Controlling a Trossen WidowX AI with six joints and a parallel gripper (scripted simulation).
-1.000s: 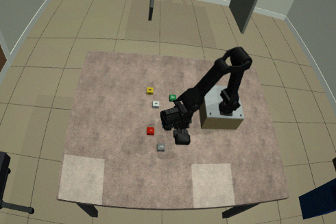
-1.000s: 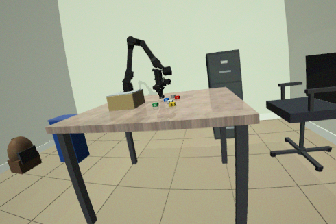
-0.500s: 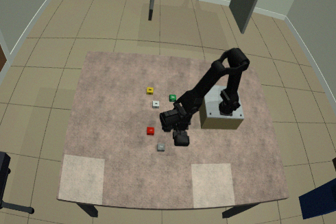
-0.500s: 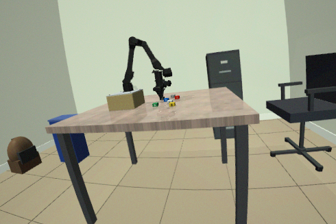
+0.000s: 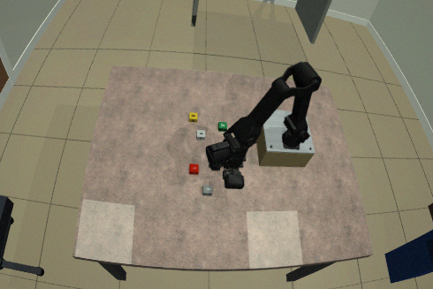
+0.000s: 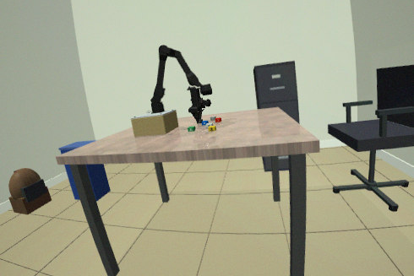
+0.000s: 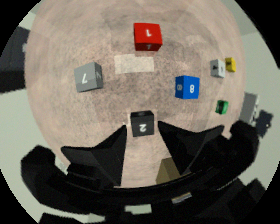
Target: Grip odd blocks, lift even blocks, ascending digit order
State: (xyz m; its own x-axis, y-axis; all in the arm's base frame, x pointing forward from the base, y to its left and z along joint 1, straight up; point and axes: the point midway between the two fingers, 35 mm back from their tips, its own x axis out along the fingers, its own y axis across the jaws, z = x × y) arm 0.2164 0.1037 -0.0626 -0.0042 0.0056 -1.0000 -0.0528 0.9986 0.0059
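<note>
The black block is right at my gripper tip. Also, from my gripper tip: grey block: 7 cm to the left, 7 cm ahead; then blue block: 7 cm to the right, 6 cm ahead; then red block: 12 cm ahead, 1 cm to the right.
</note>
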